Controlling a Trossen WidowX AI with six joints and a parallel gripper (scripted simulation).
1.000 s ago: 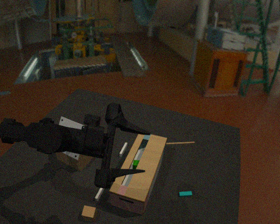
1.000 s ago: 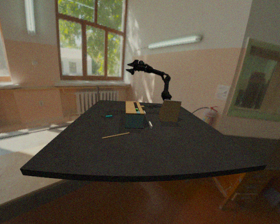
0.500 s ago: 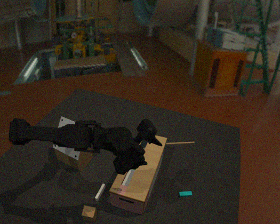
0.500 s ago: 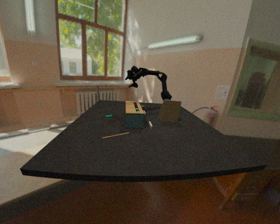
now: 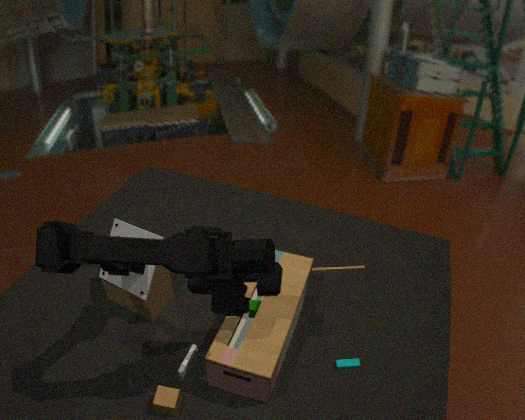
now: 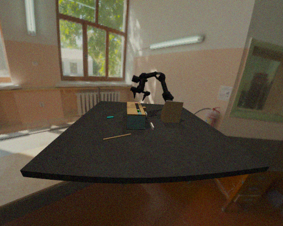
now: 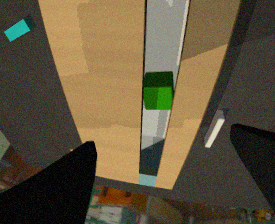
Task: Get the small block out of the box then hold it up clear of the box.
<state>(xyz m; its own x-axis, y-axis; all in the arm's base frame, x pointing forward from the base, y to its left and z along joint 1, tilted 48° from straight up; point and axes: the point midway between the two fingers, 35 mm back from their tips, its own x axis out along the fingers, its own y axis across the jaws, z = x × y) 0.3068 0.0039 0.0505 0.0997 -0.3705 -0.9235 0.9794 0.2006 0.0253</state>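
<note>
Now: gripper tip 100 mm above the green block, 50 mm to the right of it and 10 mm short of it. The rest, counted from my gripper tip: tan cube (250 mm to the right, 170 mm below, 90 mm behind); then thin wooden stick (350 mm to the left, 190 mm below, 160 mm ahead).
</note>
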